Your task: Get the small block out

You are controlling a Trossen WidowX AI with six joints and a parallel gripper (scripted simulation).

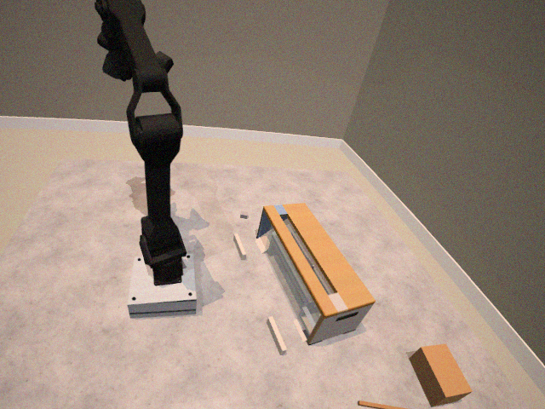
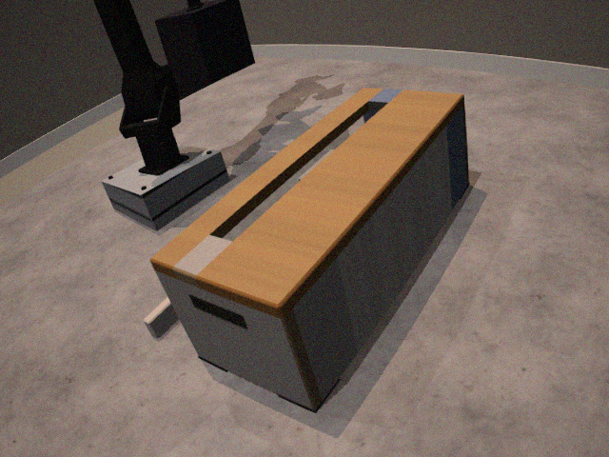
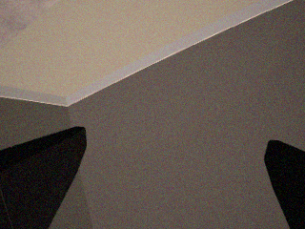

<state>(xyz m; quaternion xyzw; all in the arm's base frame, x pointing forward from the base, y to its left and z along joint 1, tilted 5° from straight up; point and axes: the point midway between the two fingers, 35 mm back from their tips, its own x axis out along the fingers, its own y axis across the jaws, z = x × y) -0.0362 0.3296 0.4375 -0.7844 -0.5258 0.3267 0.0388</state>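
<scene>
The dark block lies 390 mm ahead of my gripper tip, 430 mm to the right of it and 360 mm below it. Also, from my gripper tip: orange block 630 mm ahead, 770 mm to the right, 420 mm below; thin orange stick 500 mm ahead, 800 mm to the right, 450 mm below; clear-fronted box 380 mm ahead, 410 mm to the right, 390 mm below.
</scene>
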